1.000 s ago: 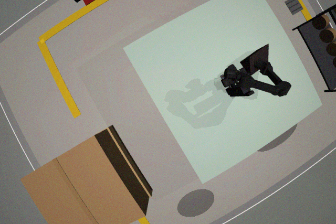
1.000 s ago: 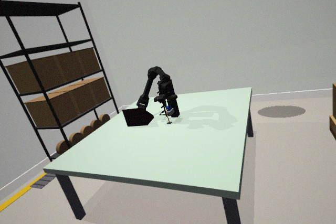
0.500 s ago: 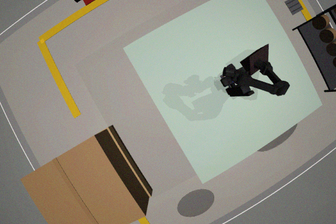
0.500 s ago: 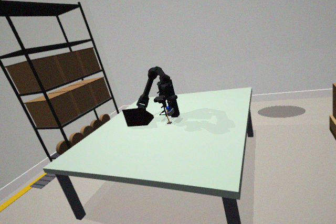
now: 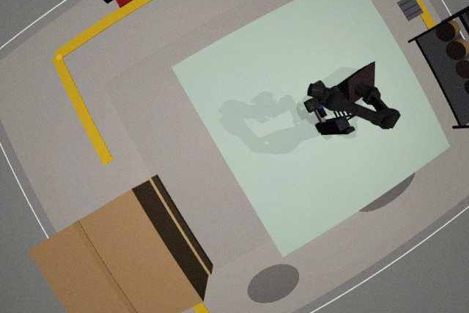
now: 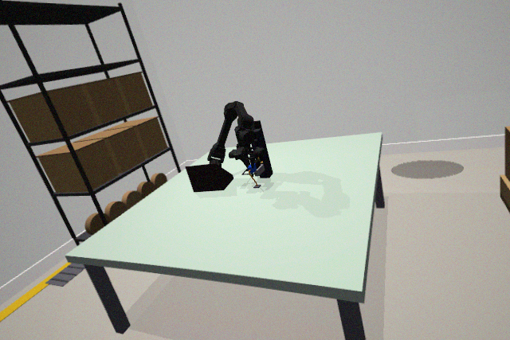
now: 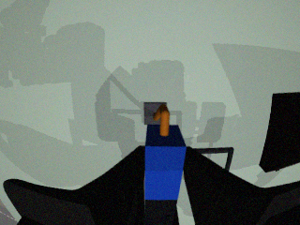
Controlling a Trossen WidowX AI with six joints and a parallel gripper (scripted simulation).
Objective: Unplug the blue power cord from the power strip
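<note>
Now: the blue plug 30 mm to the left of my gripper tip.
</note>
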